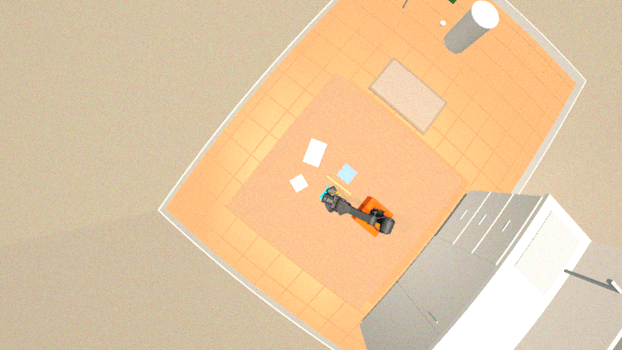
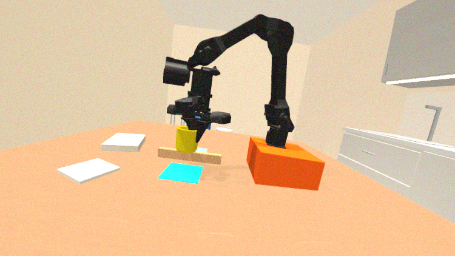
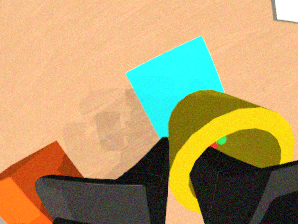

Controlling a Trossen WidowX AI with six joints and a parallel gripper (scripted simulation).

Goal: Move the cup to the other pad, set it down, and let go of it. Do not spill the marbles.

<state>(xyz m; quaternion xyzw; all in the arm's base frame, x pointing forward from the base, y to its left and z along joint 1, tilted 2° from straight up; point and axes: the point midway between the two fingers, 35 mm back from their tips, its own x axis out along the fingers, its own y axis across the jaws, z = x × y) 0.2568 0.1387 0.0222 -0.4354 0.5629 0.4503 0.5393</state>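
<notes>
The cyan pad is 10 cm below my gripper tip, 2 cm to the left of it and 2 cm ahead of it. Round my gripper tip: red marble 3 cm ahead, 2 cm to the right, 2 cm below; yellow cup 2 cm ahead, 1 cm to the right; wooden bar 9 cm to the right, 9 cm below, 4 cm ahead.
</notes>
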